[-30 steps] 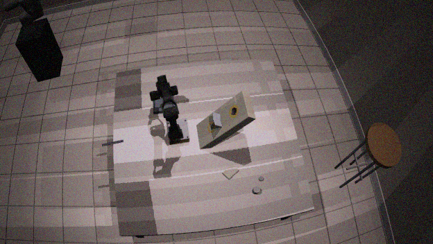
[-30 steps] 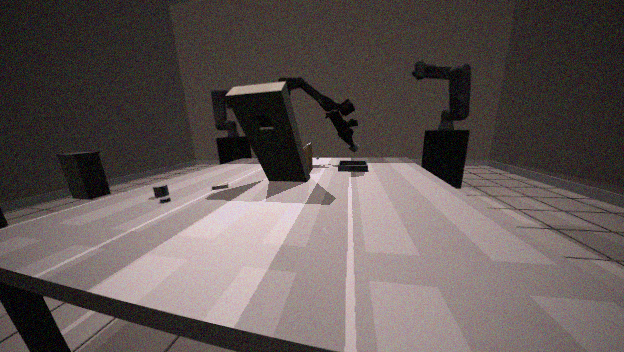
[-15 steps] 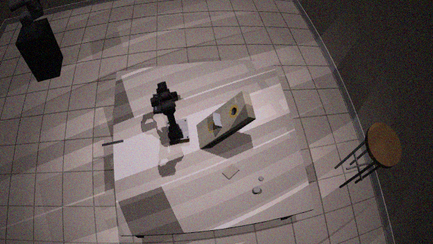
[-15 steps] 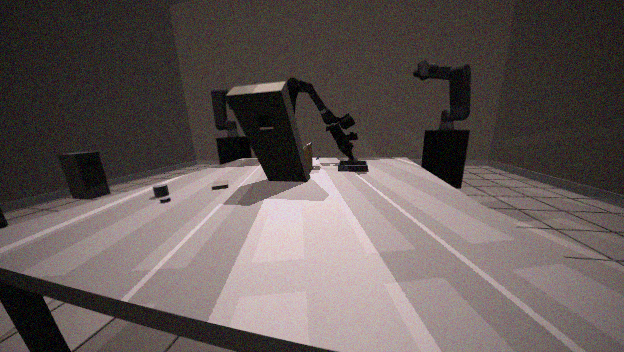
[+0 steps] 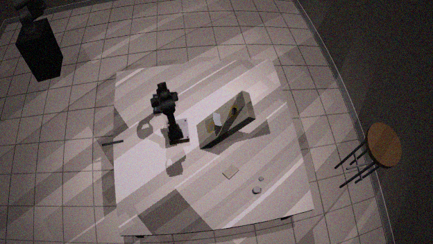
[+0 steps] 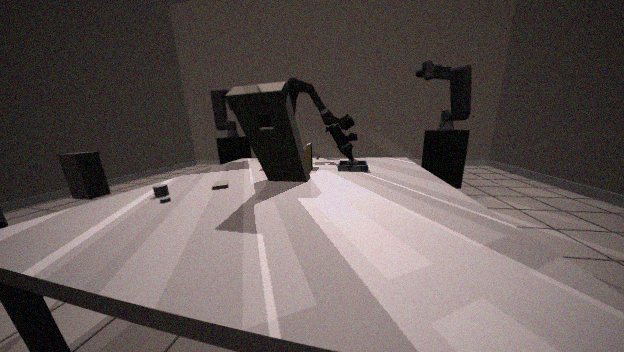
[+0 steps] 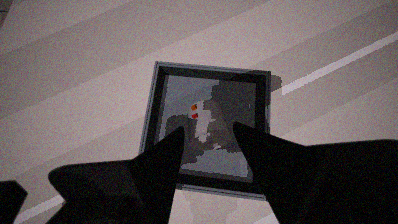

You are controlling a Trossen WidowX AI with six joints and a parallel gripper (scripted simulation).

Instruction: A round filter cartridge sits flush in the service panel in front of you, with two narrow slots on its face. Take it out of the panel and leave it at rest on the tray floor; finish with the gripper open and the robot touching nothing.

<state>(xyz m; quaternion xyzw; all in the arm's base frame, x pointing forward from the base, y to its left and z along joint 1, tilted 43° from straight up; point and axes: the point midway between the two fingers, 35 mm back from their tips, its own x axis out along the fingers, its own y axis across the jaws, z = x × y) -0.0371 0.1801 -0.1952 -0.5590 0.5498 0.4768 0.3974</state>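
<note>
Right now my gripper tip is 1 cm above the round filter cartridge. Also, from my gripper tip: flat tile 34 cm ahead, 58 cm to the right, 4 cm below; square tray 4 cm below.
</note>
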